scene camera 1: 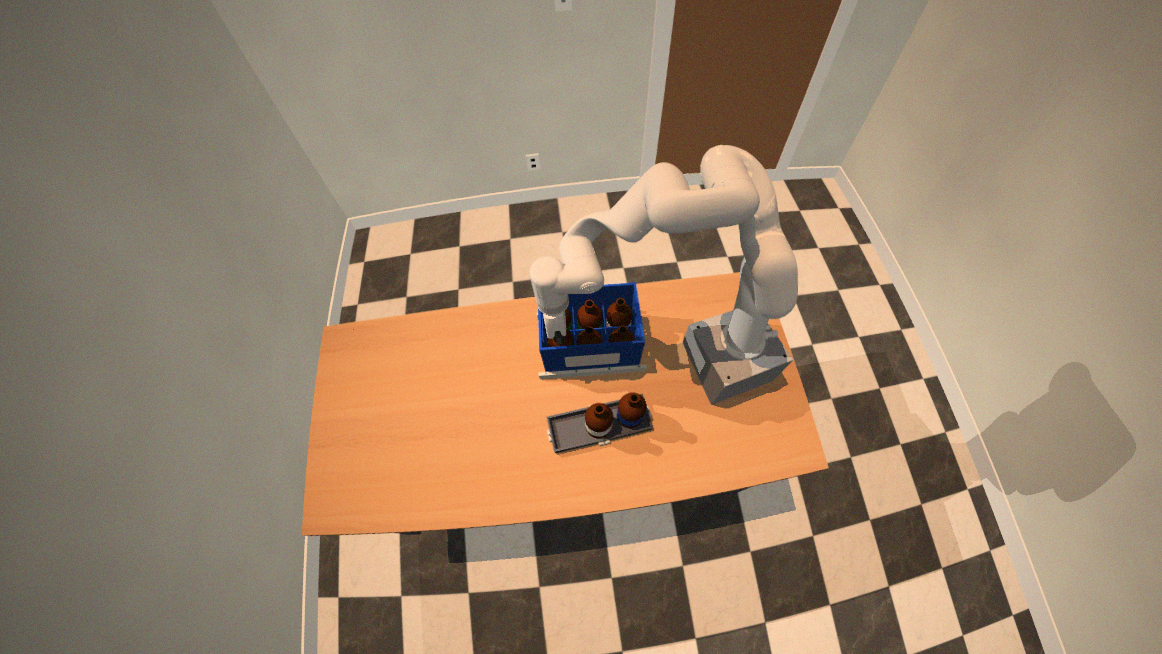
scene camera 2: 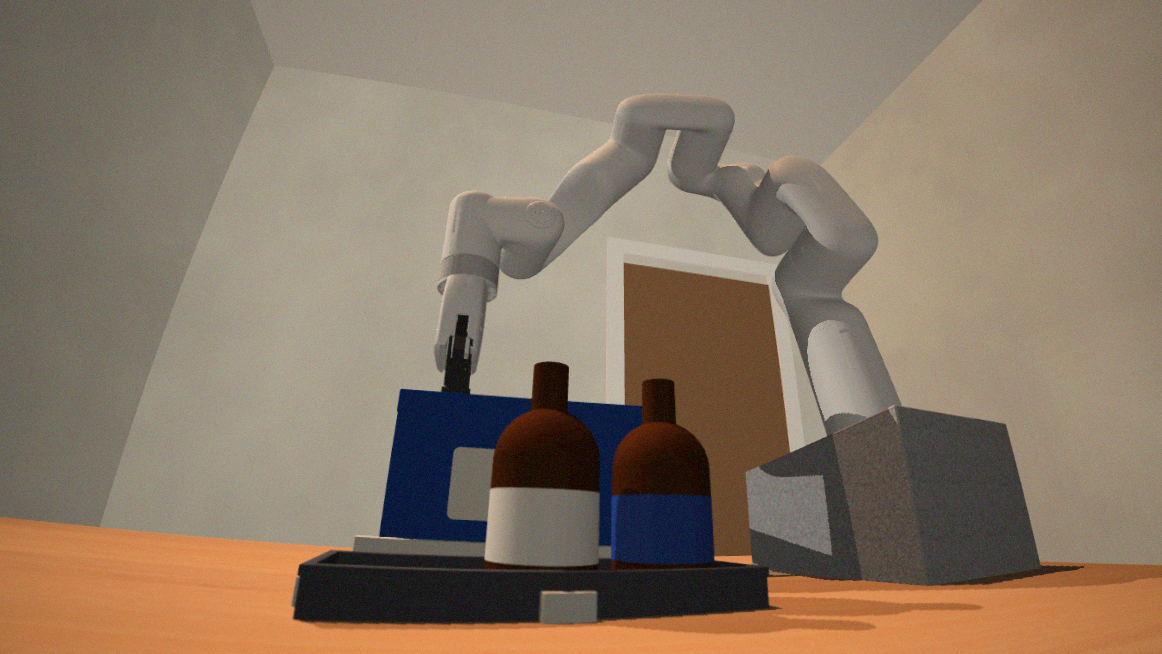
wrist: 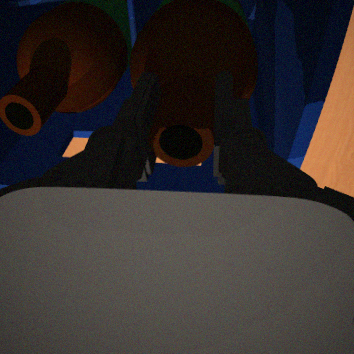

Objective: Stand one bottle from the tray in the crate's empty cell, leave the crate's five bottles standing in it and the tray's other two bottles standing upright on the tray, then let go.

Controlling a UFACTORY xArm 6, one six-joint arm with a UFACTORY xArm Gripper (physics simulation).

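Places are measured from the arm's base along level axes (x ahead, y left, z up), in metres.
Pixels of known places: gripper, fingertip midpoint: (scene camera 1: pixel 559 334) (wrist: pixel 187 98); arm's base at its link origin: (scene camera 1: pixel 742 341) (scene camera 2: pixel 874 449).
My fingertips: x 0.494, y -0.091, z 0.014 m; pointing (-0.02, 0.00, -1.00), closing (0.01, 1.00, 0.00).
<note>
For each thing: its middle in the pictures, then the offset to it from my fingertips. "pt": a spot on its surface instead. Level surfaces: height alone.
- brown bottle at the middle of its body: (wrist: pixel 194 62) (scene camera 1: pixel 560 341) 0.000 m ahead, 0.000 m left, 0.043 m down
- blue crate at the middle of its body: (scene camera 2: pixel 521 488) (scene camera 1: pixel 589 330) 0.087 m back, 0.033 m right, 0.062 m down
- dark tray at a spot on its surface: (scene camera 2: pixel 406 593) pt 0.006 m ahead, 0.278 m left, 0.136 m down
- white-labelled at the middle of its body: (scene camera 2: pixel 546 474) (scene camera 1: pixel 599 417) 0.072 m back, 0.223 m left, 0.067 m down
- blue-labelled at the middle of its body: (scene camera 2: pixel 660 481) (scene camera 1: pixel 631 407) 0.162 m back, 0.209 m left, 0.067 m down
- wooden table at its surface level: 0.149 m down
My gripper (scene camera 1: pixel 558 335) (scene camera 2: pixel 456 388) (wrist: pixel 187 98) is shut on the neck of a brown bottle (scene camera 1: pixel 564 343) (wrist: pixel 195 40), low in the front left cell of the blue crate (scene camera 1: pixel 634 357) (scene camera 2: pixel 418 471) as scene camera 1 shows it. The bottle looks upright; its base is hidden, so I cannot tell whether it touches the cell floor. Other brown bottles (scene camera 1: pixel 589 314) (scene camera 1: pixel 619 312) (wrist: pixel 95 65) stand in neighbouring cells, some partly hidden. On the dark tray (scene camera 1: pixel 555 438) (scene camera 2: pixel 406 593) stand two upright bottles, one white-labelled (scene camera 1: pixel 599 419) (scene camera 2: pixel 542 519), one blue-labelled (scene camera 1: pixel 632 407) (scene camera 2: pixel 661 519).
The crate walls and dividers surround the fingers closely. The tray lies in front of the crate on the wooden table (scene camera 1: pixel 406 422) (scene camera 2: pixel 162 584). The grey robot base (scene camera 1: pixel 744 373) (scene camera 2: pixel 967 503) stands right of the crate.
</note>
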